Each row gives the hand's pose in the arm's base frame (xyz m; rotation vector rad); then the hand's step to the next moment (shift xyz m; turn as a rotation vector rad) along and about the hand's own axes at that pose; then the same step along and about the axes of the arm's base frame.
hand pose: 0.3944 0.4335 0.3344 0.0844 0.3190 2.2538
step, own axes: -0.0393 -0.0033 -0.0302 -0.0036 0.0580 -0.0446
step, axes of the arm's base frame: 0.0229 -0.0339 -0.0282 -0.0483 -0.0475 -0.0280
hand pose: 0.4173 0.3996 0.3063 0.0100 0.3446 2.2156
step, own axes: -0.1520 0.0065 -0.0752 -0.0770 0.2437 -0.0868
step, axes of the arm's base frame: 0.0800 -0.1398 -0.0535 -0.1514 -0.2230 -0.0139
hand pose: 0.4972 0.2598 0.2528 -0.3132 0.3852 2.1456
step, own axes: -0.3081 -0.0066 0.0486 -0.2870 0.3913 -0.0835
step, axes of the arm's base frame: 0.1736 -0.2078 0.1550 -0.1564 -0.4585 0.0881
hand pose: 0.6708 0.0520 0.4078 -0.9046 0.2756 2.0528
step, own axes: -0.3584 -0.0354 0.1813 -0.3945 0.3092 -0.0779
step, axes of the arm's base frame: 0.0709 -0.1121 0.3808 -0.0549 -0.4723 0.1767
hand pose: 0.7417 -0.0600 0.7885 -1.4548 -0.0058 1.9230
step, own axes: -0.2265 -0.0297 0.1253 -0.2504 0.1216 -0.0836
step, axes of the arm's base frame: -0.0648 -0.0489 0.2476 0.0334 -0.2578 0.1300
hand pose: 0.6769 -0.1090 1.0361 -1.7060 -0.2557 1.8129
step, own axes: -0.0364 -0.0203 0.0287 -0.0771 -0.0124 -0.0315
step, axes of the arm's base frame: -0.0224 0.0035 0.0453 0.0311 -0.0419 0.0661
